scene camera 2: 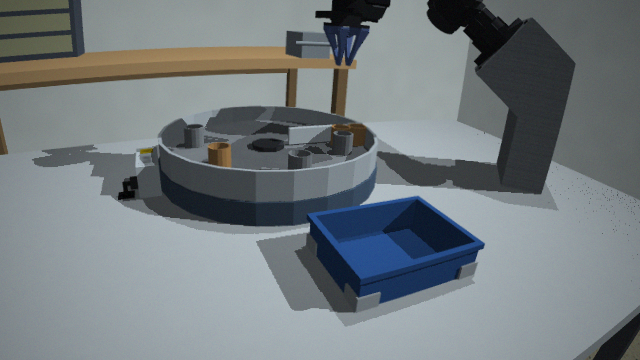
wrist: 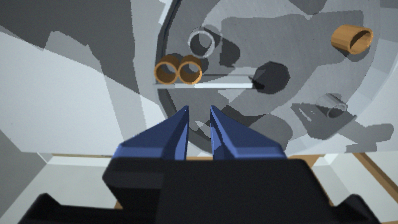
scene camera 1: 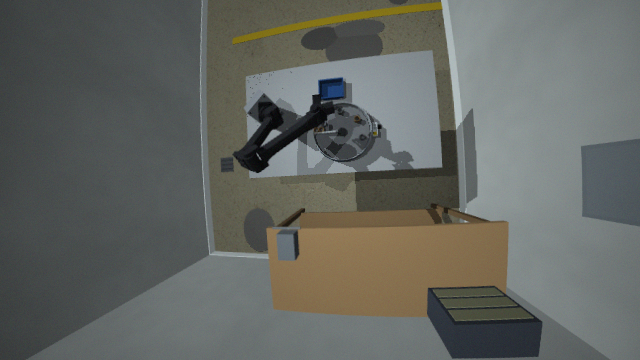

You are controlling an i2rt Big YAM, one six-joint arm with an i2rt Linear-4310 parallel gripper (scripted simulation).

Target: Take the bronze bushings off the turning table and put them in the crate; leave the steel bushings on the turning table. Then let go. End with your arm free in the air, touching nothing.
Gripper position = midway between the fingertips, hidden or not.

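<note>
A bronze bushing [wrist: 361, 37] and a round grey turning table [wrist: 289, 59] appear in the robot's wrist view, while scene camera 2 shows a blue crate [scene camera 2: 379, 236]. The gripper [scene camera 2: 343, 65] is visible there too, and the wrist view shows the gripper [wrist: 199, 111] as well.
</note>
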